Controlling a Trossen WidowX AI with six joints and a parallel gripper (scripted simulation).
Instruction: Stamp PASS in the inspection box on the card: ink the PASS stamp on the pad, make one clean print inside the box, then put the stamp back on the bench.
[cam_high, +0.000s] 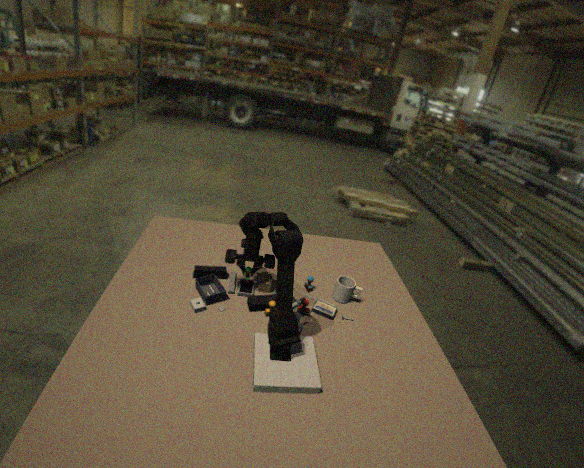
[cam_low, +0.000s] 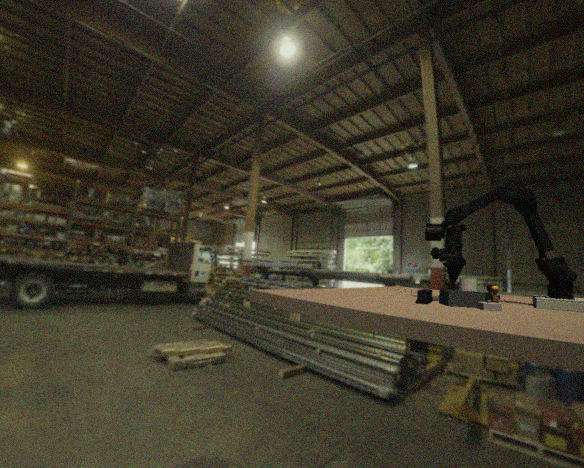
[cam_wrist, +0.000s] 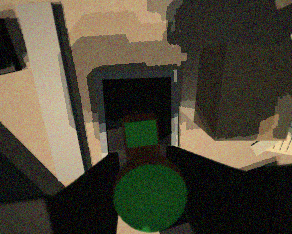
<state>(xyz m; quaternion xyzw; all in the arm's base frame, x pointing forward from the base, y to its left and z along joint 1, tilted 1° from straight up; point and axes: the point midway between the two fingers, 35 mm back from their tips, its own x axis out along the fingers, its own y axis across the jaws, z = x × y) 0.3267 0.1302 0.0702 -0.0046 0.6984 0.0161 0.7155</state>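
Right now my gripper tip is 60 mm above the ink pad. Round my gripper tip: tan box 80 mm to the right, 40 mm below, 20 mm ahead; black block 90 mm behind, 70 mm to the right, 50 mm below; green-knobbed stamp right at my gripper tip.
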